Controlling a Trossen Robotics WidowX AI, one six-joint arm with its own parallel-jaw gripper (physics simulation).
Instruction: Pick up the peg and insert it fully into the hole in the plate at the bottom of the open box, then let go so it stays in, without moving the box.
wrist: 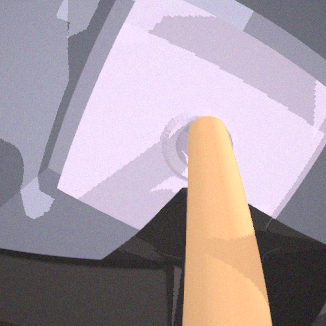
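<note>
The orange peg runs up from the bottom edge of the wrist view, its rounded far end right of the middle. My gripper, with dark fingers on both sides of the peg, is shut on it. The pale lilac plate lies at the bottom of the open box. The round hole's rim shows to the left of the peg's end, with a thin sliver on its right. The peg covers much of the hole. Whether the peg's end is above the hole or inside it, I cannot tell.
The box's grey walls rise around the plate, at the left, the top and the right. Jagged shadows lie over the plate's upper part and lower left. The dark gripper body fills the lower left and lower right.
</note>
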